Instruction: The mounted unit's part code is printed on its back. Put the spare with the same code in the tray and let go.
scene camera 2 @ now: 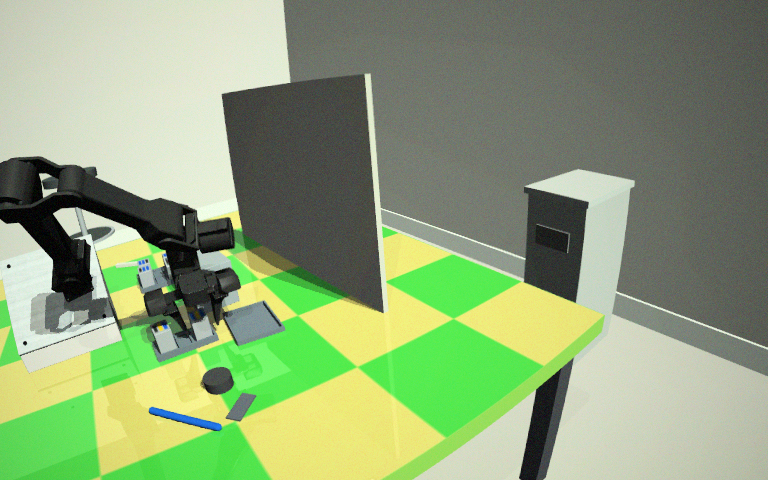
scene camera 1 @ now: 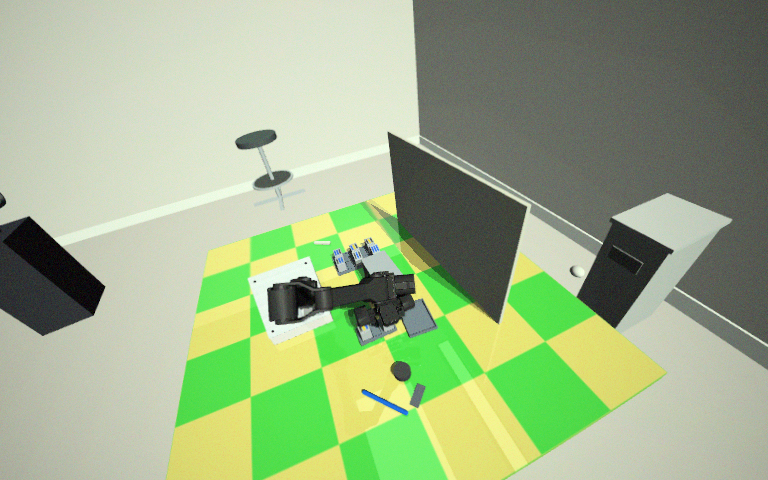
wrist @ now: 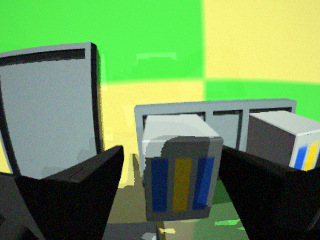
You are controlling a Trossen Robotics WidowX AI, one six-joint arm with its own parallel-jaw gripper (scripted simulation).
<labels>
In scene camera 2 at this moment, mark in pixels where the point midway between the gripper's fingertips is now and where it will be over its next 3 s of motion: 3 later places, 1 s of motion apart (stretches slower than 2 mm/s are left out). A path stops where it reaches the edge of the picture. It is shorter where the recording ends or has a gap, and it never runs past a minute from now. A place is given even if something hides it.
My gripper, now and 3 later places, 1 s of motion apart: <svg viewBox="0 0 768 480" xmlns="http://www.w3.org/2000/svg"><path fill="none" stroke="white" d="M202 329L194 300L190 256L234 246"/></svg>
</labels>
